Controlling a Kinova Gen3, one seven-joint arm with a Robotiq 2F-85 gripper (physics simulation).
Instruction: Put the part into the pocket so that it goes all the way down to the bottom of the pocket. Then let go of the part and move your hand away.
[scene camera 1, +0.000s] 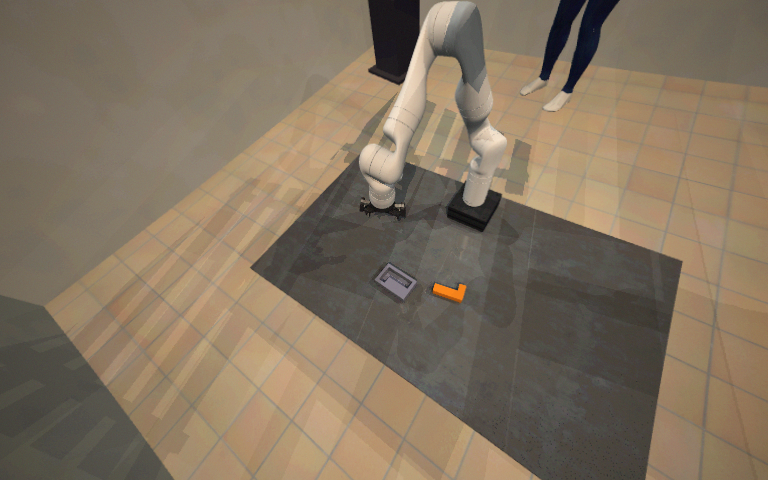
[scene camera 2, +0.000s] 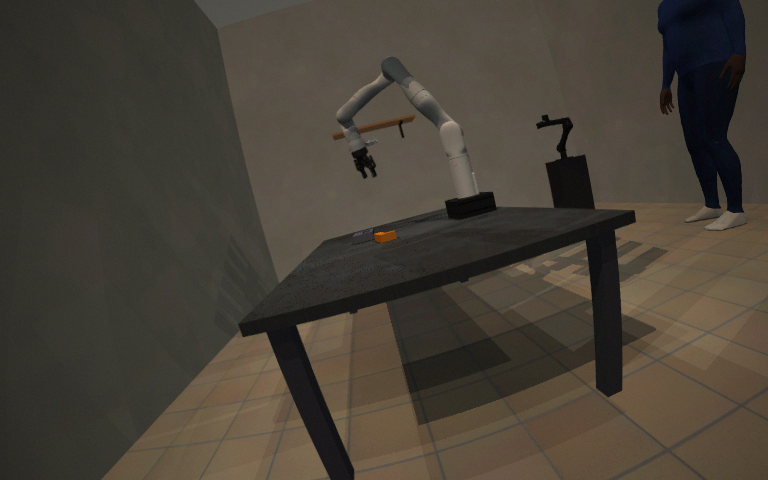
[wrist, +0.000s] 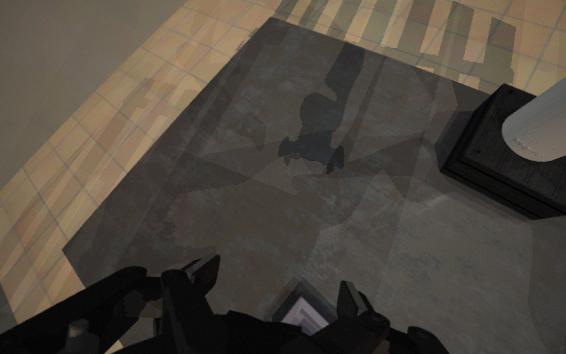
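Where they show: gripper, fingertip midpoint: (scene camera 1: 382, 216) (scene camera 2: 370, 177) (wrist: 277, 281); arm's base, link origin: (scene camera 1: 473, 198) (scene camera 2: 468, 196) (wrist: 533, 135).
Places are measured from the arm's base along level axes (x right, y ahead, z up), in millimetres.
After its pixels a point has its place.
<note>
The orange L-shaped part (scene camera 1: 447, 291) @[x -171, y 391, z -49 mm] (scene camera 2: 386, 236) @[x -222, y 362, z -60 mm] lies flat on the dark table, to the right of the pocket block in scene camera 1 and apart from it. The grey-lilac block (scene camera 1: 399, 289) @[x -36, y 507, z -43 mm] (scene camera 2: 362, 237) @[x -68, y 485, z -58 mm] (wrist: 301, 306) @[x 65, y 465, z -43 mm] lies on the table, with an empty L-shaped pocket open at its top. In the wrist view a corner of the block shows between the fingers, and the gripper hides the rest. My gripper (scene camera 1: 384, 215) @[x 112, y 411, z 194 mm] (scene camera 2: 369, 175) @[x 112, y 411, z 194 mm] (wrist: 277, 281) @[x 112, y 411, z 194 mm] is open and empty. It hangs high above the table, pointing down. The part does not show in the wrist view.
The arm's black base (scene camera 1: 472, 210) @[x -34, y 57, z -2 mm] (scene camera 2: 470, 206) @[x -98, y 15, z -37 mm] (wrist: 492, 165) @[x 15, y 88, z 0 mm] stands at the back edge of the table (scene camera 1: 577, 339) @[x -576, y 229, z -79 mm] (scene camera 2: 453, 249) @[x -631, y 159, z -79 mm]. Behind the table are a black pedestal (scene camera 1: 394, 39) (scene camera 2: 569, 181) and a person (scene camera 1: 586, 48) (scene camera 2: 707, 107). A wooden wall shelf (scene camera 2: 385, 123) shows behind the arm.
</note>
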